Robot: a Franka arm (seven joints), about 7 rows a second.
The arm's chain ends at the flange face. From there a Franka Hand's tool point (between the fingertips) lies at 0.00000 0.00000 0.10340 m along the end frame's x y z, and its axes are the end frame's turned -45 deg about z.
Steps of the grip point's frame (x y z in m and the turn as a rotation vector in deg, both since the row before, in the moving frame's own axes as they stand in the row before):
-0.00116, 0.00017, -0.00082, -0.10, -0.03, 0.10
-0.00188, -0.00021, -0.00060, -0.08, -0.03, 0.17
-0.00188, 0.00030, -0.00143, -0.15, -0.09, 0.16
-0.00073, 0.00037, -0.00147, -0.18, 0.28, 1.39
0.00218, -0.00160, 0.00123, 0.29, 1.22, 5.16
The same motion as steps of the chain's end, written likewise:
-0.00079, 0.00077, -0.00082, -0.09, 0.05, 0.10
-0.00154, 0.00104, -0.00060, -0.08, 0.04, 0.17
-0.00119, 0.00124, -0.00143, -0.17, 0.04, 0.16
-0.00084, 0.00090, -0.00147, 0.07, 0.33, 1.39
-0.00086, -0.00080, 0.00125, 1.07, 0.66, 5.16

